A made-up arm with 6 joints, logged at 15 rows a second.
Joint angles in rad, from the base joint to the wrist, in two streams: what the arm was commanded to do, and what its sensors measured. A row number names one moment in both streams.
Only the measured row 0 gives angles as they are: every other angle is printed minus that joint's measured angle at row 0.
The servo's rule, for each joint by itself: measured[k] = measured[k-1] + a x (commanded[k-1-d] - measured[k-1]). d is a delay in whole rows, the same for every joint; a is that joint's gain. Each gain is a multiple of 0.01, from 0.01 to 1. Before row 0 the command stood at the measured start. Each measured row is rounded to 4 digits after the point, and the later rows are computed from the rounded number. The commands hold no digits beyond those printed.
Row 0, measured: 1.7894 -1.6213 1.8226 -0.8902 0.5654 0.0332
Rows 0 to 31, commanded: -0.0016 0.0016 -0.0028 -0.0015 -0.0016 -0.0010; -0.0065 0.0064 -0.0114 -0.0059 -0.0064 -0.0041; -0.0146 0.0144 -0.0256 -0.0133 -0.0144 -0.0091; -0.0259 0.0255 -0.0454 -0.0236 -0.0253 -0.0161; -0.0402 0.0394 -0.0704 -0.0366 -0.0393 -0.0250; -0.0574 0.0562 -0.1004 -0.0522 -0.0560 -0.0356; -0.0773 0.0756 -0.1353 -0.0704 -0.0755 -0.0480; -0.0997 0.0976 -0.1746 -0.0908 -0.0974 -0.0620; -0.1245 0.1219 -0.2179 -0.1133 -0.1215 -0.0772; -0.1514 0.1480 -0.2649 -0.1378 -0.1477 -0.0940; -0.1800 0.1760 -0.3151 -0.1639 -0.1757 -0.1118; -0.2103 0.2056 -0.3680 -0.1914 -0.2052 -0.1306; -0.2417 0.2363 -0.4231 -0.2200 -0.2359 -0.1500; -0.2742 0.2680 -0.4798 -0.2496 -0.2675 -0.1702; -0.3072 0.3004 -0.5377 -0.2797 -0.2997 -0.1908; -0.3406 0.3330 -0.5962 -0.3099 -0.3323 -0.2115; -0.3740 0.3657 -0.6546 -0.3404 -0.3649 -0.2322; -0.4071 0.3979 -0.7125 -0.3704 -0.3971 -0.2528; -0.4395 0.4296 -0.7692 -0.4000 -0.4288 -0.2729; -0.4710 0.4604 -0.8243 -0.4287 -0.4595 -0.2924; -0.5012 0.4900 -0.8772 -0.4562 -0.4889 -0.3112; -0.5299 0.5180 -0.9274 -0.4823 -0.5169 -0.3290; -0.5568 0.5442 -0.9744 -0.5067 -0.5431 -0.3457; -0.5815 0.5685 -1.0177 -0.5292 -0.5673 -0.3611; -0.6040 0.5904 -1.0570 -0.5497 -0.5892 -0.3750; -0.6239 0.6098 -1.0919 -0.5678 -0.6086 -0.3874; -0.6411 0.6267 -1.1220 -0.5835 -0.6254 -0.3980; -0.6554 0.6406 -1.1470 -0.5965 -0.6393 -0.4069; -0.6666 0.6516 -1.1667 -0.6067 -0.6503 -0.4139; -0.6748 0.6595 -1.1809 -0.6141 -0.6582 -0.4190; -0.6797 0.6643 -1.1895 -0.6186 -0.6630 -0.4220; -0.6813 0.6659 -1.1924 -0.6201 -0.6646 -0.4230
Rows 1 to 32, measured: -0.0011 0.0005 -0.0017 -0.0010 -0.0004 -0.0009; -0.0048 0.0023 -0.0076 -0.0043 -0.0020 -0.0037; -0.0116 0.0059 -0.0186 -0.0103 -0.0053 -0.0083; -0.0215 0.0118 -0.0349 -0.0192 -0.0107 -0.0150; -0.0344 0.0201 -0.0566 -0.0309 -0.0184 -0.0236; -0.0503 0.0309 -0.0833 -0.0452 -0.0286 -0.0339; -0.0689 0.0443 -0.1150 -0.0621 -0.0413 -0.0460; -0.0902 0.0603 -0.1514 -0.0813 -0.0564 -0.0598; -0.1139 0.0788 -0.1920 -0.1027 -0.0740 -0.0748; -0.1398 0.0996 -0.2365 -0.1262 -0.0939 -0.0913; -0.1675 0.1225 -0.2844 -0.1515 -0.1160 -0.1089; -0.1970 0.1474 -0.3354 -0.1782 -0.1401 -0.1276; -0.2278 0.1741 -0.3889 -0.2062 -0.1660 -0.1469; -0.2598 0.2023 -0.4443 -0.2353 -0.1934 -0.1669; -0.2925 0.2317 -0.5013 -0.2650 -0.2221 -0.1875; -0.3257 0.2621 -0.5592 -0.2951 -0.2519 -0.2081; -0.3590 0.2932 -0.6174 -0.3255 -0.2824 -0.2288; -0.3922 0.3246 -0.6754 -0.3556 -0.3134 -0.2494; -0.4248 0.3561 -0.7326 -0.3853 -0.3446 -0.2696; -0.4567 0.3874 -0.7885 -0.4144 -0.3756 -0.2892; -0.4874 0.4182 -0.8426 -0.4424 -0.4062 -0.3081; -0.5167 0.4481 -0.8943 -0.4691 -0.4361 -0.3261; -0.5444 0.4769 -0.9432 -0.4943 -0.4650 -0.3430; -0.5700 0.5044 -0.9886 -0.5177 -0.4926 -0.3586; -0.5935 0.5302 -1.0303 -0.5391 -0.5187 -0.3727; -0.6145 0.5541 -1.0679 -0.5583 -0.5430 -0.3853; -0.6329 0.5759 -1.1009 -0.5752 -0.5652 -0.3962; -0.6484 0.5953 -1.1290 -0.5895 -0.5852 -0.4054; -0.6610 0.6122 -1.1520 -0.6010 -0.6028 -0.4127; -0.6705 0.6264 -1.1696 -0.6098 -0.6178 -0.4181; -0.6768 0.6378 -1.1817 -0.6157 -0.6300 -0.4215; -0.6799 0.6462 -1.1882 -0.6186 -0.6393 -0.4228
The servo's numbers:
d 0
a 0.69 0.30 0.61 0.67 0.27 0.86

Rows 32 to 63, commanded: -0.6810 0.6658 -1.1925 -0.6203 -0.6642 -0.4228; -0.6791 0.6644 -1.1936 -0.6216 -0.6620 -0.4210; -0.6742 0.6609 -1.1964 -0.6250 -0.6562 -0.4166; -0.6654 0.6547 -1.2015 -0.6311 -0.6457 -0.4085; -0.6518 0.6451 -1.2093 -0.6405 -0.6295 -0.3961; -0.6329 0.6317 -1.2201 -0.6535 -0.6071 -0.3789; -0.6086 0.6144 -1.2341 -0.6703 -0.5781 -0.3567; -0.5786 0.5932 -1.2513 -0.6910 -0.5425 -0.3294; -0.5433 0.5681 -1.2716 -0.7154 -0.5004 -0.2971; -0.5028 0.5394 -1.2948 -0.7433 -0.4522 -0.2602; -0.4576 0.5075 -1.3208 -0.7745 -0.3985 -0.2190; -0.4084 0.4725 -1.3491 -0.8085 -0.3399 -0.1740; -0.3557 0.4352 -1.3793 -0.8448 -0.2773 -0.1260; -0.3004 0.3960 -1.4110 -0.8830 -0.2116 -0.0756; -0.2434 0.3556 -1.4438 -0.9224 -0.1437 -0.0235; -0.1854 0.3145 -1.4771 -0.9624 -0.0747 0.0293; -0.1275 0.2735 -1.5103 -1.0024 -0.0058 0.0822; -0.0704 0.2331 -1.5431 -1.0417 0.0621 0.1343; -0.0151 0.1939 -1.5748 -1.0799 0.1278 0.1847; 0.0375 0.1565 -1.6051 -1.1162 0.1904 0.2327; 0.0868 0.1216 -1.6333 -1.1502 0.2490 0.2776; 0.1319 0.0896 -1.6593 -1.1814 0.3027 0.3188; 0.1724 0.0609 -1.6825 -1.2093 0.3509 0.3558; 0.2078 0.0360 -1.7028 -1.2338 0.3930 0.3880; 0.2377 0.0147 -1.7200 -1.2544 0.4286 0.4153; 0.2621 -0.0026 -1.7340 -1.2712 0.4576 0.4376; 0.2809 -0.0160 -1.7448 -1.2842 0.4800 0.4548; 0.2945 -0.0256 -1.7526 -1.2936 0.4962 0.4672; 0.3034 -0.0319 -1.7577 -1.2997 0.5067 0.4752; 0.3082 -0.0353 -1.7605 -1.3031 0.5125 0.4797; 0.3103 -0.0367 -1.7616 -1.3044 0.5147 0.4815; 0.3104 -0.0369 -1.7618 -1.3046 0.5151 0.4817
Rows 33 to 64, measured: -0.6807 0.6521 -1.1908 -0.6197 -0.6460 -0.4228; -0.6796 0.6558 -1.1925 -0.6210 -0.6503 -0.4213; -0.6759 0.6573 -1.1949 -0.6237 -0.6519 -0.4173; -0.6687 0.6565 -1.1989 -0.6287 -0.6502 -0.4097; -0.6570 0.6531 -1.2052 -0.6366 -0.6446 -0.3980; -0.6404 0.6467 -1.2143 -0.6479 -0.6345 -0.3816; -0.6185 0.6370 -1.2264 -0.6629 -0.6193 -0.3602; -0.5910 0.6239 -1.2416 -0.6817 -0.5986 -0.3337; -0.5581 0.6072 -1.2599 -0.7043 -0.5721 -0.3022; -0.5199 0.5869 -1.2812 -0.7304 -0.5397 -0.2661; -0.4769 0.5631 -1.3054 -0.7599 -0.5016 -0.2256; -0.4296 0.5359 -1.3321 -0.7925 -0.4579 -0.1812; -0.3786 0.5057 -1.3609 -0.8275 -0.4091 -0.1337; -0.3246 0.4728 -1.3915 -0.8647 -0.3558 -0.0837; -0.2686 0.4376 -1.4234 -0.9034 -0.2985 -0.0319; -0.2112 0.4007 -1.4562 -0.9429 -0.2381 0.0207; -0.1534 0.3625 -1.4892 -0.9828 -0.1754 0.0736; -0.0961 0.3237 -1.5221 -1.0223 -0.1113 0.1258; -0.0402 0.2848 -1.5542 -1.0609 -0.0467 0.1765; 0.0134 0.2463 -1.5852 -1.0980 0.0173 0.2248; 0.0640 0.2089 -1.6145 -1.1330 0.0799 0.2702; 0.1109 0.1731 -1.6418 -1.1654 0.1401 0.3120; 0.1533 0.1394 -1.6666 -1.1948 0.1970 0.3497; 0.1909 0.1084 -1.6887 -1.2209 0.2499 0.3826; 0.2232 0.0803 -1.7078 -1.2433 0.2981 0.4107; 0.2500 0.0554 -1.7238 -1.2620 0.3412 0.4338; 0.2713 0.0340 -1.7366 -1.2769 0.3787 0.4519; 0.2873 0.0161 -1.7464 -1.2881 0.4104 0.4651; 0.2984 0.0017 -1.7533 -1.2959 0.4364 0.4738; 0.3052 -0.0094 -1.7577 -1.3007 0.4569 0.4789; 0.3087 -0.0176 -1.7601 -1.3032 0.4725 0.4811; 0.3099 -0.0234 -1.7611 -1.3041 0.4840 0.4816
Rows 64 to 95, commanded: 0.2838 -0.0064 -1.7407 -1.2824 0.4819 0.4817; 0.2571 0.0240 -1.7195 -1.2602 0.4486 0.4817; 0.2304 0.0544 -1.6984 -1.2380 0.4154 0.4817; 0.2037 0.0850 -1.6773 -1.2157 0.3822 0.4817; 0.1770 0.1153 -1.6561 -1.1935 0.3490 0.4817; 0.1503 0.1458 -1.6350 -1.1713 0.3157 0.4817; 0.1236 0.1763 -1.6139 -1.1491 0.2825 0.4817; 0.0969 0.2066 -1.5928 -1.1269 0.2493 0.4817; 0.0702 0.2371 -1.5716 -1.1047 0.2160 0.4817; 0.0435 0.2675 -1.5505 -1.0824 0.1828 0.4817; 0.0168 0.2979 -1.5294 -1.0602 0.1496 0.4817; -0.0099 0.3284 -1.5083 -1.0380 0.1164 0.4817; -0.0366 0.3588 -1.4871 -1.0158 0.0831 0.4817; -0.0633 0.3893 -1.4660 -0.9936 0.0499 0.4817; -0.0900 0.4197 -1.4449 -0.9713 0.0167 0.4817; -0.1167 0.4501 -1.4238 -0.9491 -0.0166 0.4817; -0.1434 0.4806 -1.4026 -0.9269 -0.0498 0.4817; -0.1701 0.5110 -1.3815 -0.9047 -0.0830 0.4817; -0.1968 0.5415 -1.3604 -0.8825 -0.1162 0.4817; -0.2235 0.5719 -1.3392 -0.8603 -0.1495 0.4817; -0.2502 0.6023 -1.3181 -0.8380 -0.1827 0.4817; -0.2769 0.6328 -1.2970 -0.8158 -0.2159 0.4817; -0.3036 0.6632 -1.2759 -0.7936 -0.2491 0.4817; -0.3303 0.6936 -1.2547 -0.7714 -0.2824 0.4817; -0.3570 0.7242 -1.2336 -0.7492 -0.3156 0.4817; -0.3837 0.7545 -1.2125 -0.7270 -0.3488 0.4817; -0.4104 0.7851 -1.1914 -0.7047 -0.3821 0.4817; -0.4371 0.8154 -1.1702 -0.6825 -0.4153 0.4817; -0.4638 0.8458 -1.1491 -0.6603 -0.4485 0.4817; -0.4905 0.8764 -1.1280 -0.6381 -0.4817 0.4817; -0.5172 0.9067 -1.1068 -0.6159 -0.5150 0.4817; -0.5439 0.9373 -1.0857 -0.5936 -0.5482 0.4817
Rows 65 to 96, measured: 0.2919 -0.0183 -1.7487 -1.2896 0.4834 0.4817; 0.2679 -0.0056 -1.7309 -1.2699 0.4740 0.4817; 0.2420 0.0124 -1.7111 -1.2485 0.4582 0.4817; 0.2156 0.0342 -1.6905 -1.2265 0.4377 0.4817; 0.1890 0.0585 -1.6695 -1.2044 0.4138 0.4817; 0.1623 0.0847 -1.6485 -1.1822 0.3873 0.4817; 0.1356 0.1122 -1.6274 -1.1600 0.3590 0.4817; 0.1089 0.1405 -1.6063 -1.1378 0.3294 0.4817; 0.0822 0.1695 -1.5851 -1.1156 0.2988 0.4817; 0.0555 0.1989 -1.5640 -1.0934 0.2675 0.4817; 0.0288 0.2286 -1.5429 -1.0712 0.2357 0.4817; 0.0021 0.2585 -1.5218 -1.0490 0.2035 0.4817; -0.0246 0.2886 -1.5006 -1.0268 0.1710 0.4817; -0.0513 0.3188 -1.4795 -1.0046 0.1383 0.4817; -0.0780 0.3491 -1.4584 -0.9823 0.1055 0.4817; -0.1047 0.3794 -1.4373 -0.9601 0.0725 0.4817; -0.1314 0.4098 -1.4161 -0.9379 0.0395 0.4817; -0.1581 0.4402 -1.3950 -0.9157 0.0064 0.4817; -0.1848 0.4706 -1.3739 -0.8935 -0.0267 0.4817; -0.2115 0.5010 -1.3527 -0.8713 -0.0599 0.4817; -0.2382 0.5314 -1.3316 -0.8490 -0.0931 0.4817; -0.2649 0.5618 -1.3105 -0.8268 -0.1263 0.4817; -0.2916 0.5922 -1.2894 -0.8046 -0.1595 0.4817; -0.3183 0.6226 -1.2682 -0.7824 -0.1927 0.4817; -0.3450 0.6531 -1.2471 -0.7602 -0.2259 0.4817; -0.3717 0.6835 -1.2260 -0.7380 -0.2591 0.4817; -0.3984 0.7140 -1.2049 -0.7157 -0.2923 0.4817; -0.4251 0.7444 -1.1837 -0.6935 -0.3255 0.4817; -0.4518 0.7748 -1.1626 -0.6713 -0.3587 0.4817; -0.4785 0.8053 -1.1415 -0.6491 -0.3919 0.4817; -0.5052 0.8357 -1.1203 -0.6269 -0.4251 0.4817; -0.5319 0.8662 -1.0992 -0.6046 -0.4583 0.4817
